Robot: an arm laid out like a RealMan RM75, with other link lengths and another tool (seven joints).
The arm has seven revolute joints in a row. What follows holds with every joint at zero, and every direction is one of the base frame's. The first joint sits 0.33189 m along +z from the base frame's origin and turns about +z. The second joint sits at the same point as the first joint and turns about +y. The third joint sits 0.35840 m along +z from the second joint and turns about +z. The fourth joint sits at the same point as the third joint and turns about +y. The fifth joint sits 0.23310 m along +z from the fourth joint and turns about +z. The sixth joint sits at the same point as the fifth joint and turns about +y. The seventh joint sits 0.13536 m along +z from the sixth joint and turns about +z. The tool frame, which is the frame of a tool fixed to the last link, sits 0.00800 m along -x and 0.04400 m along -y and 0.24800 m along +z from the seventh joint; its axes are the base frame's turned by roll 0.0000, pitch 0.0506 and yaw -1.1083 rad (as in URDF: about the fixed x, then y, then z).
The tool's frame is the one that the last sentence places.
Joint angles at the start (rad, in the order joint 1, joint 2, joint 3, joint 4, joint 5, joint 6, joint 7):
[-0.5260, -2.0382, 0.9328, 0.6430, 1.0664, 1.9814, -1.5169]
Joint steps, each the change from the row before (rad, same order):
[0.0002, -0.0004, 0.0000, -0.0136, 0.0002, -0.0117, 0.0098]
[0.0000, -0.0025, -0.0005, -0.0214, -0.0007, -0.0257, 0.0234]
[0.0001, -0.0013, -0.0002, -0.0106, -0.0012, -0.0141, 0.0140]
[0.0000, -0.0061, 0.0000, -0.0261, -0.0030, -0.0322, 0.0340]
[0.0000, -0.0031, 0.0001, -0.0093, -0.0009, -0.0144, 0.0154]
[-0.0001, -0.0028, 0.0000, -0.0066, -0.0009, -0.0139, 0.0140]
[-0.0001, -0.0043, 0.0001, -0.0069, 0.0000, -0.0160, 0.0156]
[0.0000, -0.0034, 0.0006, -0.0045, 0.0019, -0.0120, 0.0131]
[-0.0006, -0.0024, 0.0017, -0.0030, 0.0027, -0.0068, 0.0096]
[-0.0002, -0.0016, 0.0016, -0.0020, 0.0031, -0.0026, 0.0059]
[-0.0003, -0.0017, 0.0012, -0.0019, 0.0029, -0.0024, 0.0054]
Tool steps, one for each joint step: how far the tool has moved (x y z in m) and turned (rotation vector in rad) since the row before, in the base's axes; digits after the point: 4 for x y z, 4 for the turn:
[-0.0033, 0.0057, -0.0016, 0.0034, -0.0014, 0.0187]
[-0.0057, 0.0115, -0.0028, 0.0144, -0.0016, 0.0344]
[-0.0031, 0.0062, -0.0012, 0.0099, -0.0004, 0.0179]
[-0.0071, 0.0135, -0.0042, 0.0210, -0.0023, 0.0415]
[-0.0029, 0.0056, -0.0020, 0.0102, 0.0006, 0.0168]
[-0.0025, 0.0052, -0.0017, 0.0106, 0.0016, 0.0147]
[-0.0027, 0.0055, -0.0026, 0.0107, 0.0023, 0.0163]
[-0.0020, 0.0037, -0.0028, 0.0081, 0.0042, 0.0110]
[-0.0008, 0.0017, -0.0028, 0.0041, 0.0045, 0.0045]
[-0.0003, 0.0002, -0.0024, 0.0008, 0.0036, 0.0011]
[-0.0002, 0.0002, -0.0022, 0.0008, 0.0030, 0.0010]

